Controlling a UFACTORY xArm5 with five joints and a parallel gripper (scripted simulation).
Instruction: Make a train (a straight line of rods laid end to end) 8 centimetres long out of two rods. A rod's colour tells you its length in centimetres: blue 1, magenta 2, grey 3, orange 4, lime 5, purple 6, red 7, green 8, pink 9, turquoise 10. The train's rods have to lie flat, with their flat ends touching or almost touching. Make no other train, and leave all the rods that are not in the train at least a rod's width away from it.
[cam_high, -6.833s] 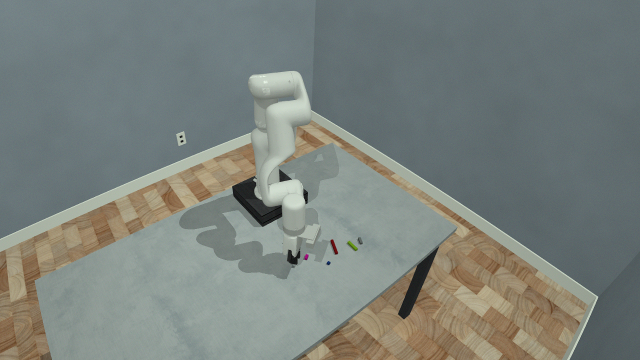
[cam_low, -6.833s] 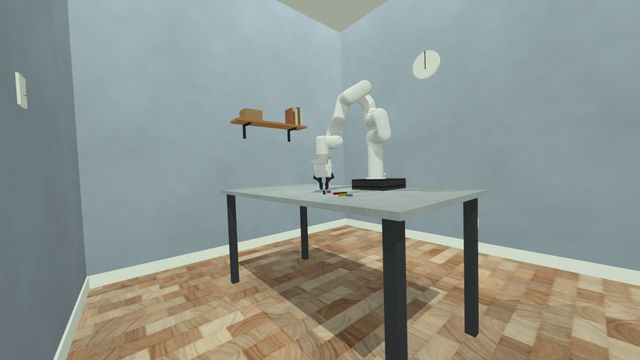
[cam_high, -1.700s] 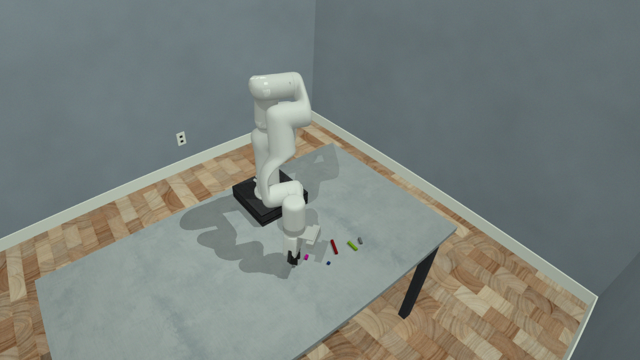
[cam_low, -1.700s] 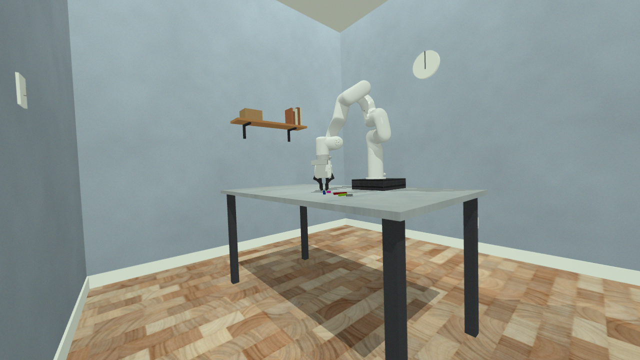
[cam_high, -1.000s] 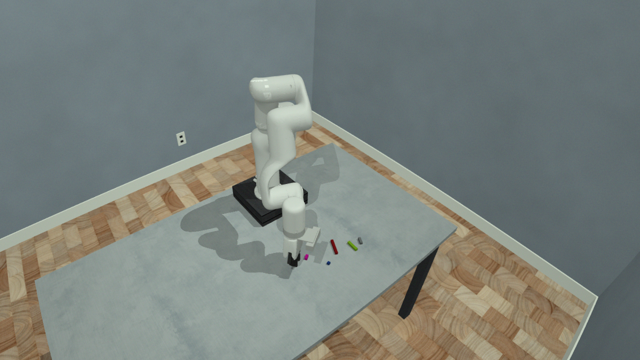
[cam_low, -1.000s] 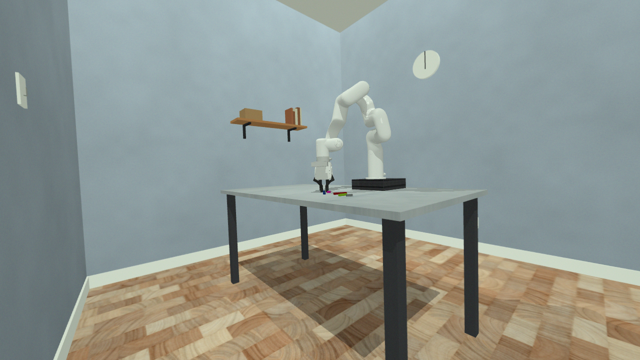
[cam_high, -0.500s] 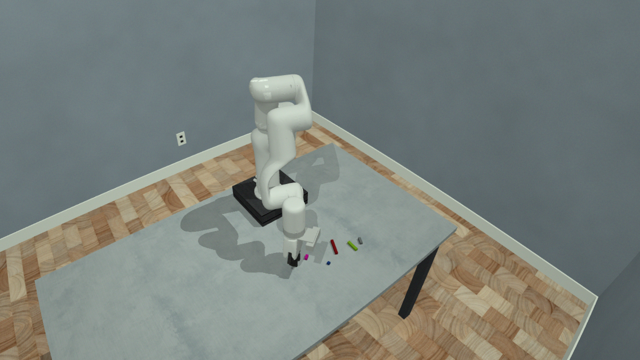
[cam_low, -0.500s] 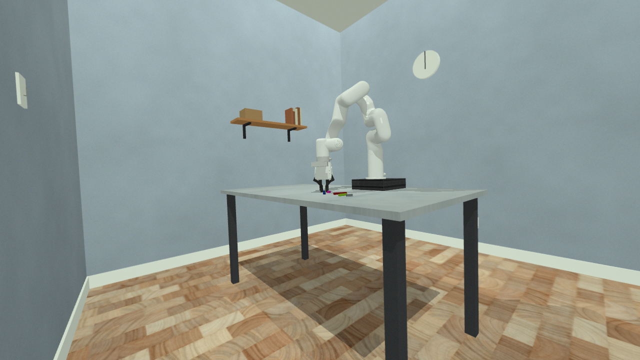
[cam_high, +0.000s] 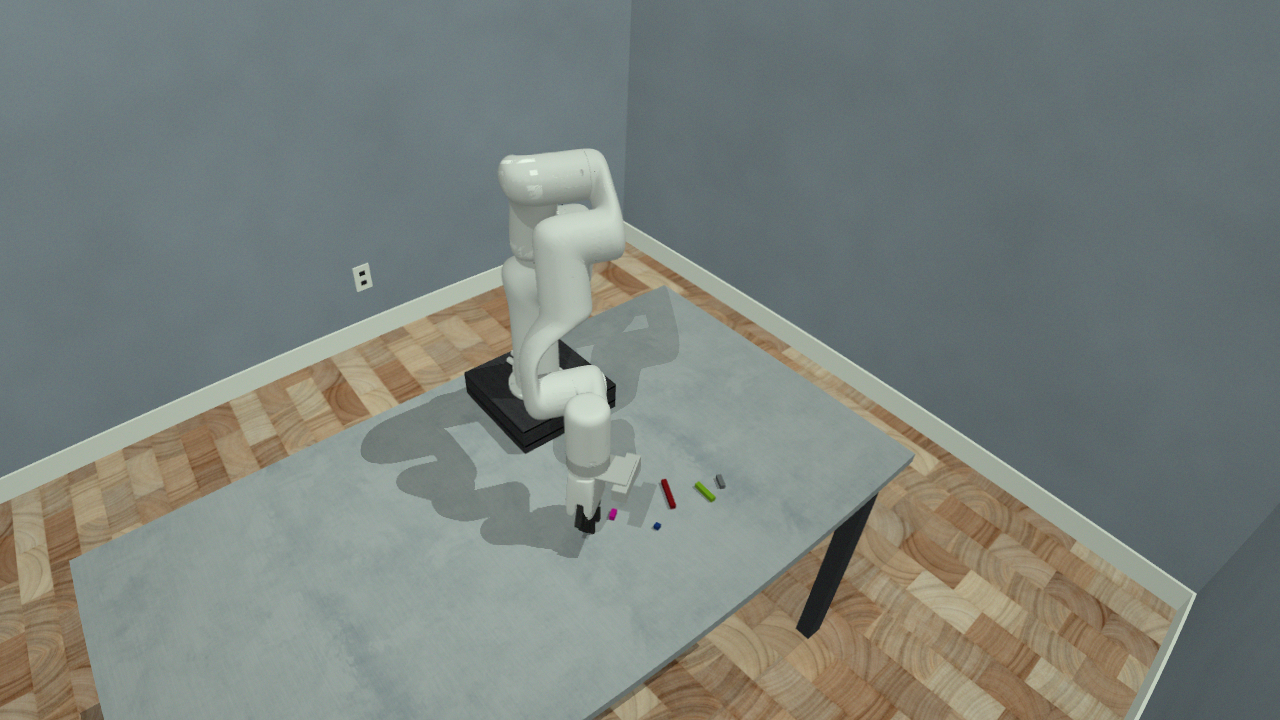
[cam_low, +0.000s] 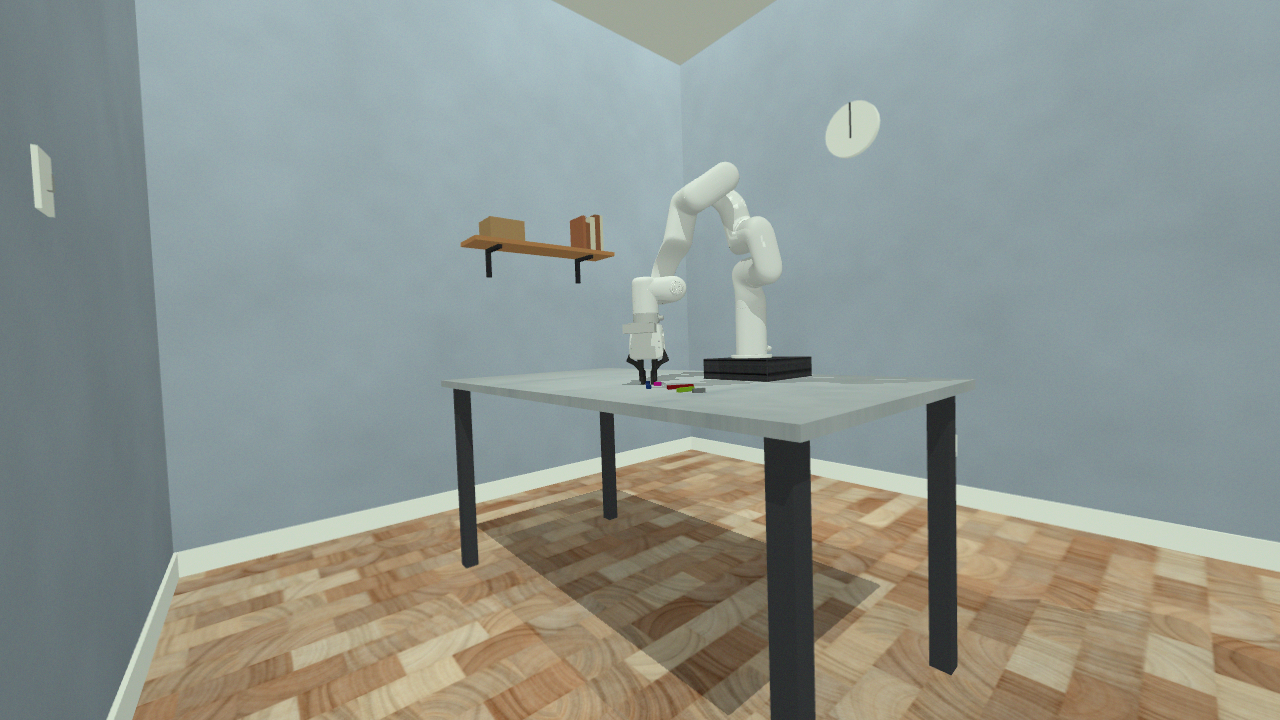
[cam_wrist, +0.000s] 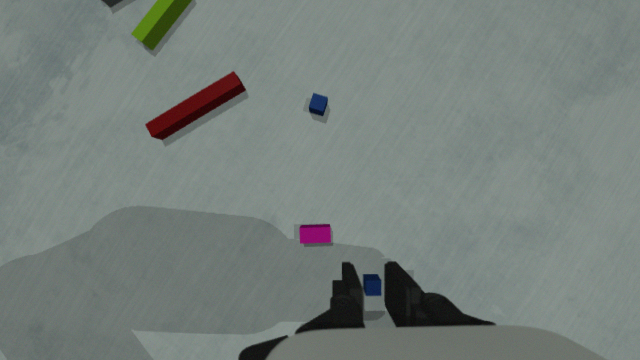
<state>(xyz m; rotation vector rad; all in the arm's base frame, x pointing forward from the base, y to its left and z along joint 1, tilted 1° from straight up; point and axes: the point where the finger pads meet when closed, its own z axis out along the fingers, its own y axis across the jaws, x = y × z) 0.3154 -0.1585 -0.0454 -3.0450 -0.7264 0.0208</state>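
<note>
The magenta rod is 5 cm to the left of my hand, 2 cm below it and 2 cm ahead of it. The rest, counted from my hand: lime rod 21 cm to the left, 10 cm ahead, 2 cm below; grey rod 26 cm to the left, 11 cm ahead, 2 cm below; red rod 16 cm to the left, 6 cm ahead, 2 cm below.
</note>
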